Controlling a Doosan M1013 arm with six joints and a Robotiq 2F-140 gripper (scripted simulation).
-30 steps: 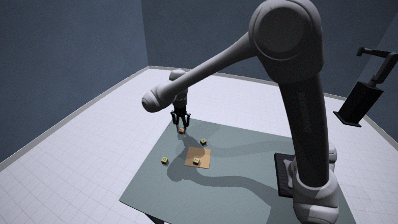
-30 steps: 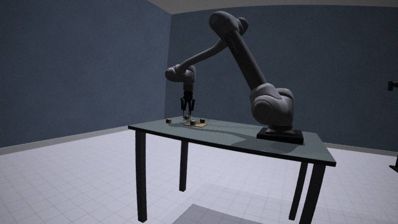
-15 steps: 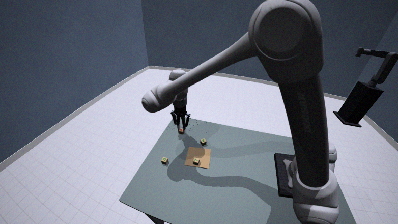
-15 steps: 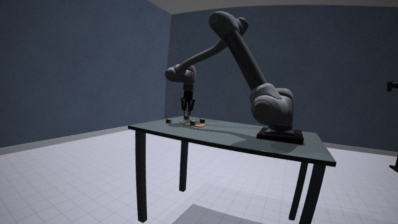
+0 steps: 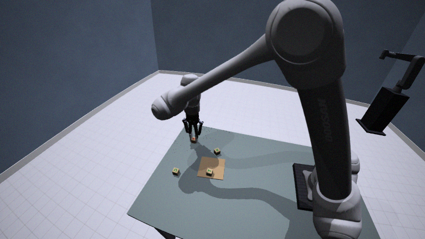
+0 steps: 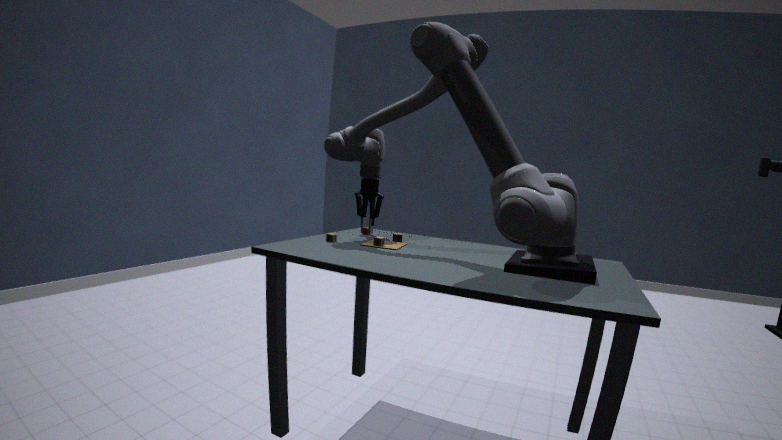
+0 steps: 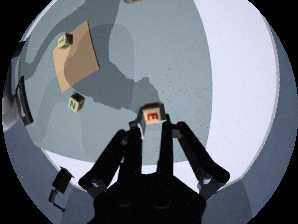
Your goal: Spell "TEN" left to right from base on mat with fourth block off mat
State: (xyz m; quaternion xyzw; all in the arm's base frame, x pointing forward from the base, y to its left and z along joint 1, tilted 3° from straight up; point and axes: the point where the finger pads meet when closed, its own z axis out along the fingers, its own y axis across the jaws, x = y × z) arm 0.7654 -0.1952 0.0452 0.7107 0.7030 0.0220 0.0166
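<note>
The tan mat is 160 mm behind my hand, 170 mm to the left of it and 40 mm below it. From my hand the other things lie so: block 160 mm behind, 210 mm to the left, 20 mm below.
</note>
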